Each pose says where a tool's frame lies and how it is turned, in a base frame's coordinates. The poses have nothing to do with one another.
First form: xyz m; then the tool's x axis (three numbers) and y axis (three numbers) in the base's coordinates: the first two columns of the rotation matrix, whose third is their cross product.
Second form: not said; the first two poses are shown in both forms.
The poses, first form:
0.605 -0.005 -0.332 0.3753 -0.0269 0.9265 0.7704 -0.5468 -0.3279
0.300 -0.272 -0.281 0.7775 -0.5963 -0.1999 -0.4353 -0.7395 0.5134
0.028 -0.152 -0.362 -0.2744 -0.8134 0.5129 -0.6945 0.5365 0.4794
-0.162 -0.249 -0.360 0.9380 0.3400 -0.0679 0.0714 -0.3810 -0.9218
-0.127 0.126 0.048 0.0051 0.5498 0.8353 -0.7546 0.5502 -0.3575
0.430 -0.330 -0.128 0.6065 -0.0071 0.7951 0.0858 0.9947 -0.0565
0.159 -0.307 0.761 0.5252 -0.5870 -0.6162 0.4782 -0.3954 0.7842
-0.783 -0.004 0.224 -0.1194 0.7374 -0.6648 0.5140 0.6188 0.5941
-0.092 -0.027 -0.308 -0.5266 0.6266 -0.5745 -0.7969 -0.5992 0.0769
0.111 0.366 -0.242 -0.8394 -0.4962 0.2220 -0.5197 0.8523 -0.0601
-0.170 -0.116 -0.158 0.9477 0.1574 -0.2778 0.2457 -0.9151 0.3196
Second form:
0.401 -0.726 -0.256 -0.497 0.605 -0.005 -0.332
0.225 0.915 -0.282 -0.179 0.300 -0.272 -0.281
0.371 0.475 -0.794 -0.080 0.028 -0.152 -0.362
0.542 -0.822 -0.125 0.124 -0.162 -0.249 -0.360
0.702 0.096 -0.531 0.464 -0.127 0.126 0.048
0.895 -0.044 -0.443 -0.026 0.430 -0.330 -0.128
0.548 0.680 -0.040 -0.486 0.159 -0.307 0.761
0.511 0.423 0.740 0.109 -0.783 -0.004 0.224
0.415 -0.254 0.168 0.857 -0.092 -0.027 -0.308
0.100 0.265 -0.957 0.059 0.111 0.366 -0.242
0.178 0.971 0.104 -0.124 -0.170 -0.116 -0.158

